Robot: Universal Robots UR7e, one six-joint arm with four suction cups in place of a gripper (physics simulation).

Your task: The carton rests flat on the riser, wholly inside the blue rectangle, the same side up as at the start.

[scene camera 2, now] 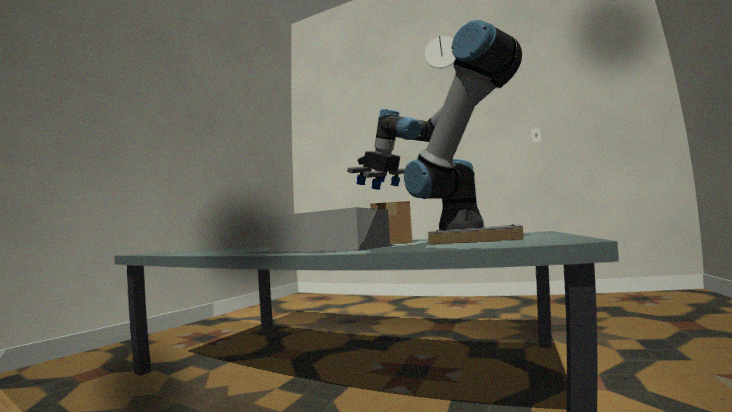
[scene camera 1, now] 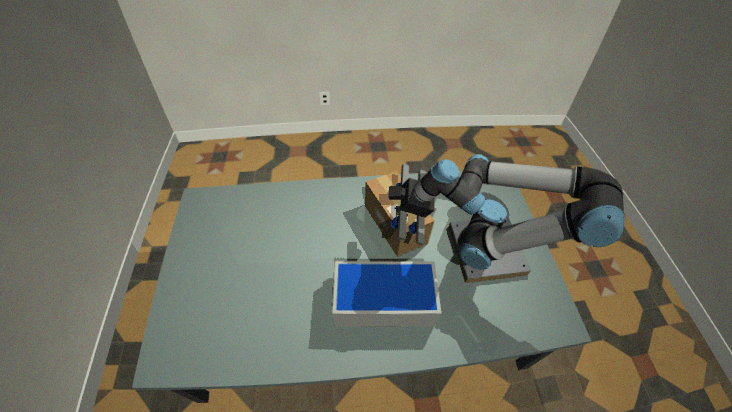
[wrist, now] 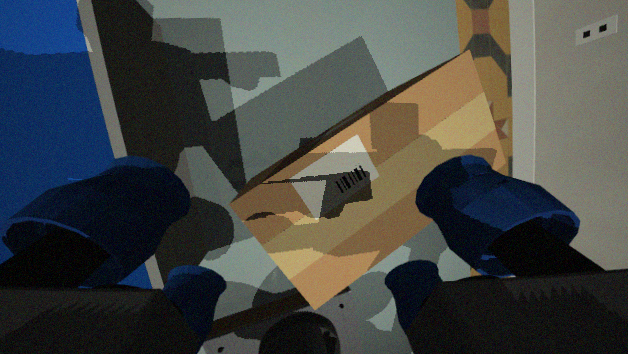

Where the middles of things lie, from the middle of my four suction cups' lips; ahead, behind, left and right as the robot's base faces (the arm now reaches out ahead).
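The brown carton (scene camera 1: 383,211) is 17 cm below my suction cup, 2 cm ahead of it and 11 cm to the right of it. Then there is the grey riser (scene camera 2: 348,229), which from my suction cup is 5 cm ahead, 18 cm below and 25 cm to the left.
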